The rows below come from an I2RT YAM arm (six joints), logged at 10 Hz.
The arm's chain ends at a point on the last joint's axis. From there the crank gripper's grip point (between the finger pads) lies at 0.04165 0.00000 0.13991 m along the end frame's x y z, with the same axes.
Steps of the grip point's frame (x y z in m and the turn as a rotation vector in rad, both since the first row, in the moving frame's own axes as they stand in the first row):
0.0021, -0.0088, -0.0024, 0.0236, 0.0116, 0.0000
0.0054, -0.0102, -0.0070, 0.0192, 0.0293, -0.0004
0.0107, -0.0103, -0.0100, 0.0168, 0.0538, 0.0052
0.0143, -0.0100, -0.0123, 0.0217, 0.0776, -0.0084
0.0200, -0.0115, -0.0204, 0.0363, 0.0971, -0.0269
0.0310, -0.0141, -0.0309, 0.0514, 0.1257, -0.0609
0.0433, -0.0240, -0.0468, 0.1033, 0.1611, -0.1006
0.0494, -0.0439, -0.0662, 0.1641, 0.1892, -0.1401
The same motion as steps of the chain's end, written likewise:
0.0005, -0.0055, -0.0019, 0.0236, 0.0116, 0.0000
0.0013, -0.0075, -0.0057, 0.0192, 0.0293, -0.0004
0.0032, -0.0082, -0.0075, 0.0168, 0.0538, 0.0052
0.0036, -0.0066, -0.0086, 0.0217, 0.0776, -0.0084
0.0067, -0.0052, -0.0156, 0.0363, 0.0971, -0.0269
0.0141, -0.0040, -0.0243, 0.0514, 0.1257, -0.0609
0.0224, -0.0047, -0.0374, 0.1033, 0.1611, -0.1006
0.0260, -0.0143, -0.0536, 0.1641, 0.1892, -0.1401

